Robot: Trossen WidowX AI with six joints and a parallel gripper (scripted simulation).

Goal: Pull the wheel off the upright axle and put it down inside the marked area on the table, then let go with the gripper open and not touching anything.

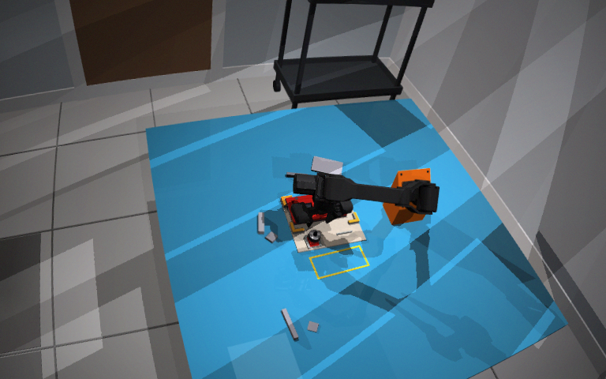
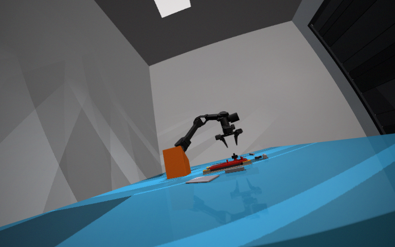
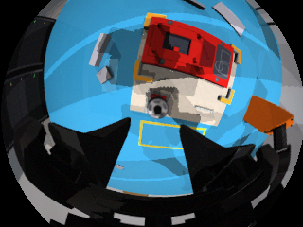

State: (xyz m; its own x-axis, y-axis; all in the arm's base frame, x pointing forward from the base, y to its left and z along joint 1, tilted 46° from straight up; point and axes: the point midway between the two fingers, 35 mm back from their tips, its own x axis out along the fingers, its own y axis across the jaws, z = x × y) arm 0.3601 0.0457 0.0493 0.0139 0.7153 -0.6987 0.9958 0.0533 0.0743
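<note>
My gripper tip is now 70 mm above the grey wheel. Round my gripper tip: upright axle: 70 mm below.
</note>
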